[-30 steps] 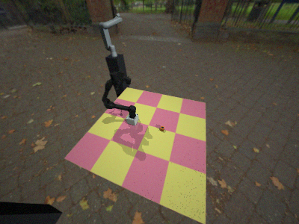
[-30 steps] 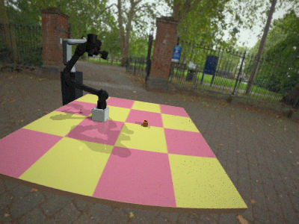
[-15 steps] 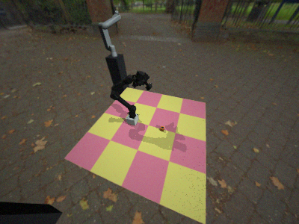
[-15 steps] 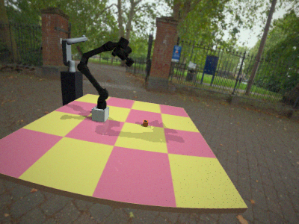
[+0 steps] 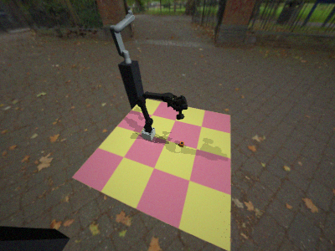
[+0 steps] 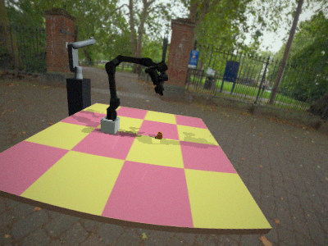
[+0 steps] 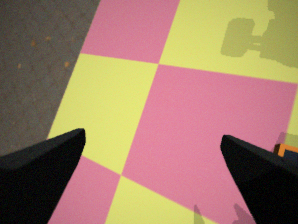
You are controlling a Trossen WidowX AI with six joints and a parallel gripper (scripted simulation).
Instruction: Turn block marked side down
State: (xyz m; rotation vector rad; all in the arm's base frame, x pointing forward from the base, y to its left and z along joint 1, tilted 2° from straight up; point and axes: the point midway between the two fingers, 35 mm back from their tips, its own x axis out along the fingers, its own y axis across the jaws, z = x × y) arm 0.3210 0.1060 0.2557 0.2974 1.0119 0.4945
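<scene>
The orange block lies 30 mm ahead of my gripper tip, 150 mm to the right of it and 290 mm below it.
</scene>
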